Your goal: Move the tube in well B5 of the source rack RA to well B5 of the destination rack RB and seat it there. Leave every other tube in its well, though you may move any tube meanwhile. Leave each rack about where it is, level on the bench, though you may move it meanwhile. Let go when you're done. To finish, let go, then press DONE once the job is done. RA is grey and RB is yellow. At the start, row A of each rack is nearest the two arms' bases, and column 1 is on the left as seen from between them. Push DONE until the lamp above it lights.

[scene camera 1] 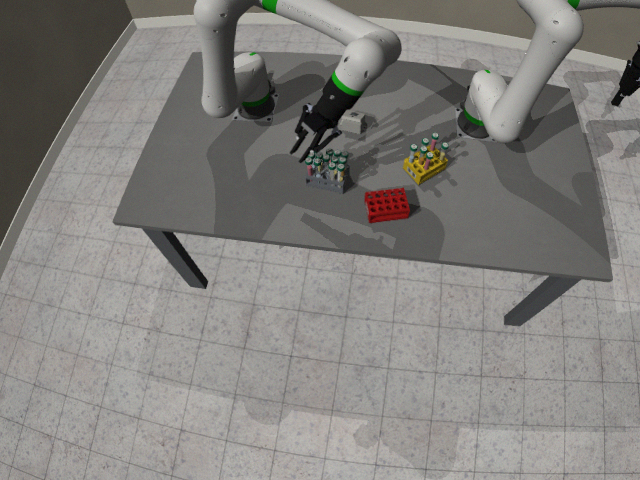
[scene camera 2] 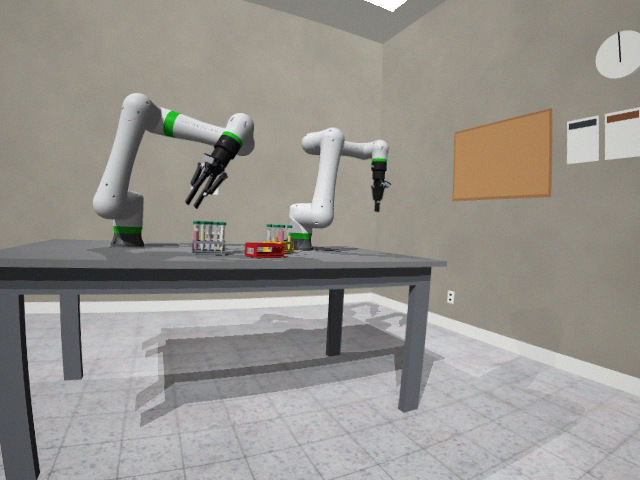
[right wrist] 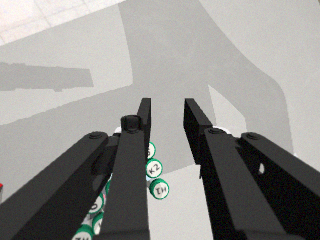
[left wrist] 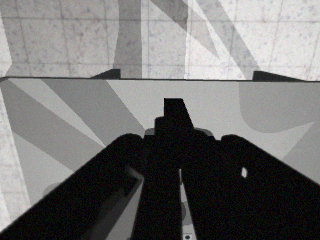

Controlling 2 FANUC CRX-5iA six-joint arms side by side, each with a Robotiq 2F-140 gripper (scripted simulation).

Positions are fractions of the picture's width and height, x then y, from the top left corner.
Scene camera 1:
red rack: 0.61, 0.44
yellow rack RB: 0.69, 0.35
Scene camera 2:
right gripper: 0.30, 0.43
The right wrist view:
right gripper: 0.52, 0.47
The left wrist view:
left gripper: 0.54, 0.47
